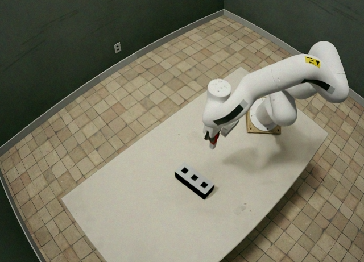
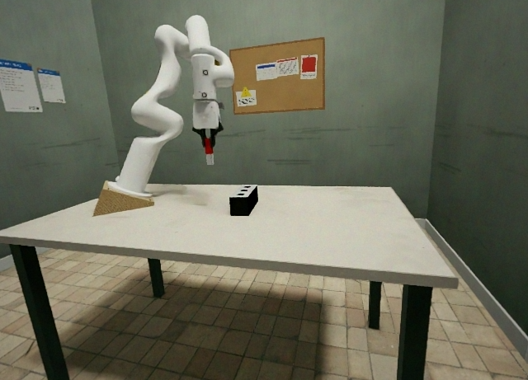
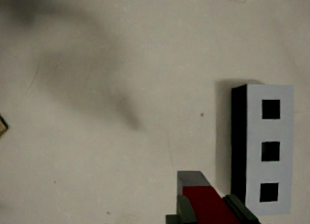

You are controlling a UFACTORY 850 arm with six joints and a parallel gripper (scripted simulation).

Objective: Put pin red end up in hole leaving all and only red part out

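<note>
The black block is 13 cm ahead of my hand, 1 cm to the left of it and 24 cm below it. Also, from my hand: pin (1 cm below).
</note>
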